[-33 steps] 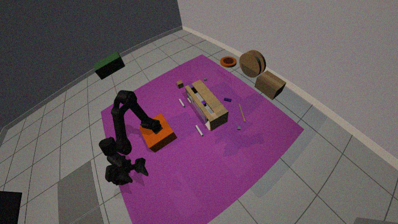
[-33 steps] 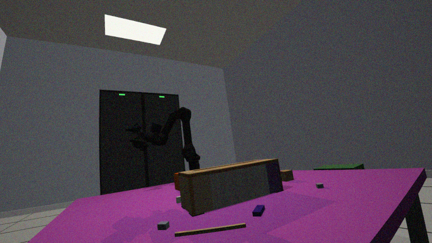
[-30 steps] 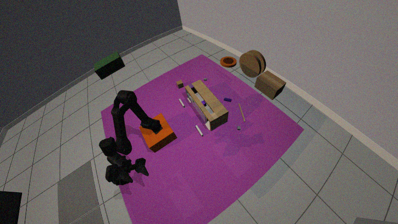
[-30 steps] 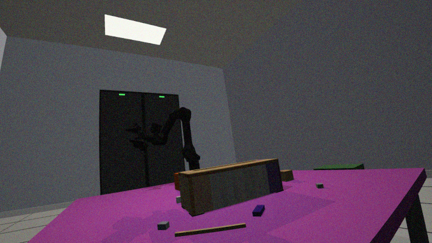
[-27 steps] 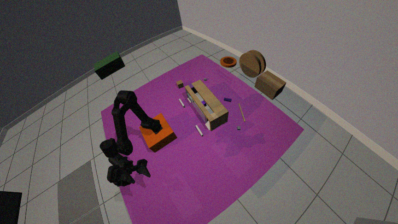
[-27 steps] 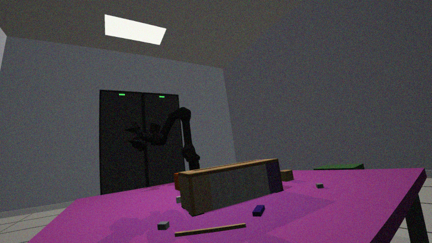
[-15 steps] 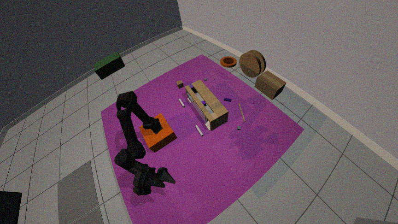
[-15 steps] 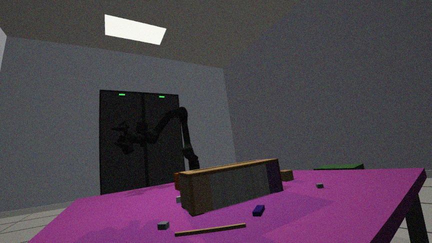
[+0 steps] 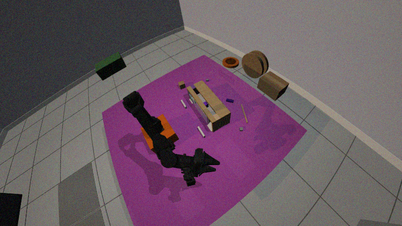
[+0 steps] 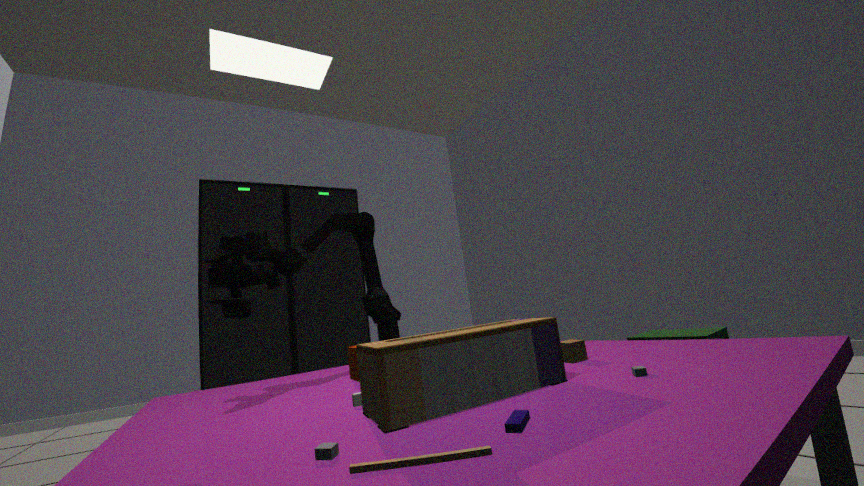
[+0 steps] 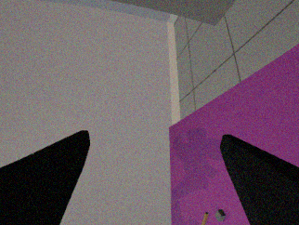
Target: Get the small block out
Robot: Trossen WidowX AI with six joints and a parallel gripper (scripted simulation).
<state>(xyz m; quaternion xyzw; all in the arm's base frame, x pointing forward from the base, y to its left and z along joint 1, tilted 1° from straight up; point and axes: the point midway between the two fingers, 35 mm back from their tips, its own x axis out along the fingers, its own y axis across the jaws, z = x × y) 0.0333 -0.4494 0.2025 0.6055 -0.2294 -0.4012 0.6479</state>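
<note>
Now: the box 300 mm ahead of my gripper tip, 400 mm to the left of it and 230 mm below it. The rest, counted from my gripper tip: purple block (310 mm ahead, 380 mm to the left, 200 mm below); wooden stick (480 mm ahead, 140 mm to the left, 290 mm below).
</note>
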